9 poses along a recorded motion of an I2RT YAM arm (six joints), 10 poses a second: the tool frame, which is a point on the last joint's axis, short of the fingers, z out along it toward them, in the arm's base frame.
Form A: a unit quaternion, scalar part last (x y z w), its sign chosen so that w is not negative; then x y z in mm.
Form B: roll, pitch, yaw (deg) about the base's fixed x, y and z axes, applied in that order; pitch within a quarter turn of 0, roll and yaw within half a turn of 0; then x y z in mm. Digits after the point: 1 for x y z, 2 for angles.
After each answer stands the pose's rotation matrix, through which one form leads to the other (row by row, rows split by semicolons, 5 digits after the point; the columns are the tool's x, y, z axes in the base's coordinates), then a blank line. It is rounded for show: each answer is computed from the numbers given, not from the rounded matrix.
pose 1, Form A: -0.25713, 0.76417, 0.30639, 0.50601, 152.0, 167.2, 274.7
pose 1, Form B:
145.27, 68.58, -166.88, 152.0, 167.2, 274.7
-0.35567 -0.70306 0.61580; -0.08291 0.68002 0.72849; -0.93093 0.20805 -0.30015

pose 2, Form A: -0.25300, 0.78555, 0.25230, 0.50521, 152.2, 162.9, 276.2
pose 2, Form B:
158.76, 67.13, -158.48, 152.2, 162.9, 276.2
-0.36150 -0.65242 0.66608; -0.14256 0.74467 0.65203; -0.92141 0.14075 -0.36221

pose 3, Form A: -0.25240, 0.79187, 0.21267, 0.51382, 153.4, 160.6, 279.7
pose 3, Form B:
168.53, 67.09, -152.26, 153.4, 160.6, 279.7
-0.34457 -0.61828 0.70640; -0.18119 0.78213 0.59619; -0.92111 0.07744 -0.38152

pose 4, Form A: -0.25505, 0.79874, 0.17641, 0.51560, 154.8, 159.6, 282.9
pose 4, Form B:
177.35, 66.01, -146.30, 154.8, 159.6, 282.9
-0.33821 -0.58935 0.73367; -0.22552 0.80766 0.54482; -0.91365 0.01880 -0.40607

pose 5, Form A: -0.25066, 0.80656, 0.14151, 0.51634, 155.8, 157.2, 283.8
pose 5, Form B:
-175.90, 64.67, -142.88, 155.8, 157.2, 283.8
-0.34113 -0.55048 0.76198; -0.25821 0.83429 0.48712; -0.90386 -0.03058 -0.42674

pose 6, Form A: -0.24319, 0.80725, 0.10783, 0.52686, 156.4, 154.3, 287.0
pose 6, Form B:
-168.97, 64.56, -139.49, 156.4, 154.3, 287.0
-0.32656 -0.50625 0.79817; -0.27901 0.85846 0.43034; -0.90306 -0.08216 -0.42158

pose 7, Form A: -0.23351, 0.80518, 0.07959, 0.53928, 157.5, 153.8, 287.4
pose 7, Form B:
-163.04, 64.90, -136.83, 157.5, 153.8, 287.4
-0.30930 -0.46188 0.83127; -0.29019 0.87828 0.38002; -0.90561 -0.12369 -0.40568

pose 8, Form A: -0.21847, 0.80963, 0.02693, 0.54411, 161.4, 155.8, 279.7
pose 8, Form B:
-154.47, 63.23, -133.92, 161.4, 155.8, 279.7
-0.31244 -0.38306 0.86928; -0.32445 0.90309 0.28135; -0.89281 -0.19413 -0.40644

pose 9, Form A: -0.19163, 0.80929, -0.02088, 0.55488, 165.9, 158.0, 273.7
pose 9, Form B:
-147.26, 62.89, -132.99, 165.9, 158.0, 273.7
-0.31077 -0.28700 0.90612; -0.33334 0.92568 0.17887; -0.89012 -0.24646 -0.38334

